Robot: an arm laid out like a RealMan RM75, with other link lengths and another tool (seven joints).
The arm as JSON. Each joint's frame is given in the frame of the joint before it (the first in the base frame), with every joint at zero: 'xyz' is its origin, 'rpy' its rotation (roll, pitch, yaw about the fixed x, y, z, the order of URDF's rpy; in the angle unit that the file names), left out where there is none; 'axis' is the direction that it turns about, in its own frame. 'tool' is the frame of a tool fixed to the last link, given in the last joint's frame.
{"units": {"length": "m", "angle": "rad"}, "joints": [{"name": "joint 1", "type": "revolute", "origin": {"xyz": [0.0, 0.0, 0.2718]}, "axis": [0.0, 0.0, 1.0]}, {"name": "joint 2", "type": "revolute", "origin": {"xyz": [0.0, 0.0, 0.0], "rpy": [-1.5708, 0.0, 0.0]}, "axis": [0.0, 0.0, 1.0]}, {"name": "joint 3", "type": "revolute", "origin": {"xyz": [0.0, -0.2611, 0.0], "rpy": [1.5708, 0.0, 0.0]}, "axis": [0.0, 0.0, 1.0]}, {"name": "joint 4", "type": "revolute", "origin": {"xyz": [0.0, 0.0, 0.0], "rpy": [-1.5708, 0.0, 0.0]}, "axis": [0.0, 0.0, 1.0]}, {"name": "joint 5", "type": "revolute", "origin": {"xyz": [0.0, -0.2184, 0.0], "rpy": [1.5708, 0.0, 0.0]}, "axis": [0.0, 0.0, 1.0]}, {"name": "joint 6", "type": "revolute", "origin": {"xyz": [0.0, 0.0, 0.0], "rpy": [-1.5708, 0.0, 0.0]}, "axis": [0.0, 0.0, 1.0]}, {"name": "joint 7", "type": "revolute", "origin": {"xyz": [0.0, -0.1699, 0.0], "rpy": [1.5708, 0.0, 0.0]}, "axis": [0.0, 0.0, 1.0]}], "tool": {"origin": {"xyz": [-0.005, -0.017, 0.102], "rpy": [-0.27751, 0.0, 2.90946]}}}
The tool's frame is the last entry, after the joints.
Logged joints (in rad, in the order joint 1, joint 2, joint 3, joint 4, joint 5, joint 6, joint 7), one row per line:
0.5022, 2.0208, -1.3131, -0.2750, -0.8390, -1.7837, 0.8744
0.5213, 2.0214, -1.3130, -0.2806, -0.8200, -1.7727, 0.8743
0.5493, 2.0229, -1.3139, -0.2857, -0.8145, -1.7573, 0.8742
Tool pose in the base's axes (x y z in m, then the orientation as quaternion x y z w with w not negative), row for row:
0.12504, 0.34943, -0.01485, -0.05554, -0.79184, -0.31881, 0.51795
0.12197, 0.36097, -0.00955, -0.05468, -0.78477, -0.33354, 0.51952
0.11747, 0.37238, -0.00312, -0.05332, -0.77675, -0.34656, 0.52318
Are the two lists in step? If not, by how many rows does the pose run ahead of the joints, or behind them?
The pose runs 2 rows behind the joints: the pose in row i belongs to the joints in row i - 2.
